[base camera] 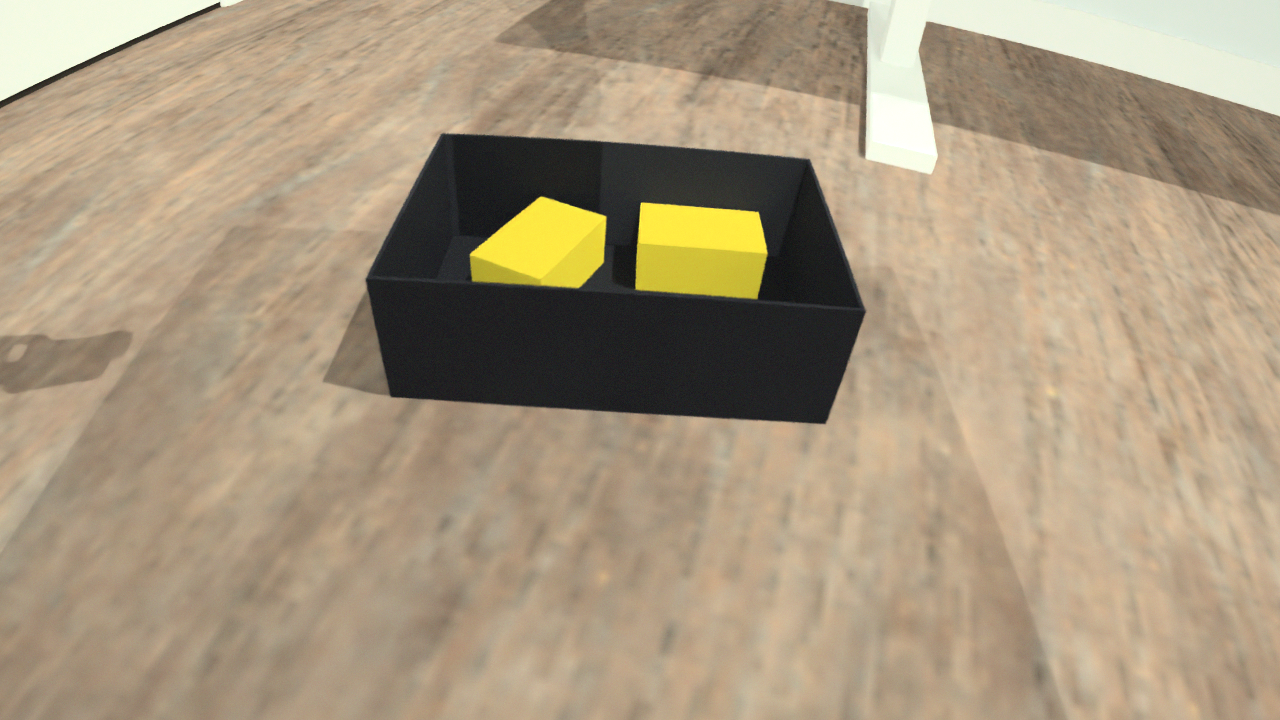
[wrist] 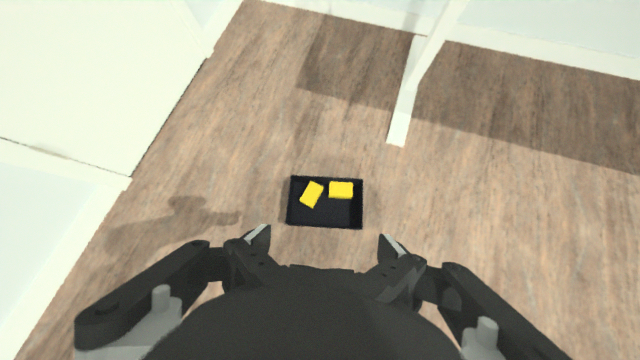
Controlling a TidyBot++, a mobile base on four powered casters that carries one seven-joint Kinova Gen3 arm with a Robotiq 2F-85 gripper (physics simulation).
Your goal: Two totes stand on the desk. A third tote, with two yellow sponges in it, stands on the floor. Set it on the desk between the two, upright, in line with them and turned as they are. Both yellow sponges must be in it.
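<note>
A black tote [base camera: 608,353] [wrist: 325,215] stands upright on the wooden floor. Two yellow sponges are in it. The left sponge [base camera: 538,240] [wrist: 311,194] lies turned at an angle, and the right sponge [base camera: 700,250] [wrist: 341,190] lies about square to the walls. My gripper [wrist: 323,240] is open and empty, high above the floor, with its fingers apart below the tote in the wrist view. The gripper does not show in the base camera view. The desk top and the two totes on it do not show in either view.
A white leg with a long foot [base camera: 901,125] [wrist: 398,127] stands on the floor behind the tote, to the right. A white panel [base camera: 80,35] [wrist: 100,75] is at the far left. A pale wall runs along the back. The arm's shadow falls left of the tote.
</note>
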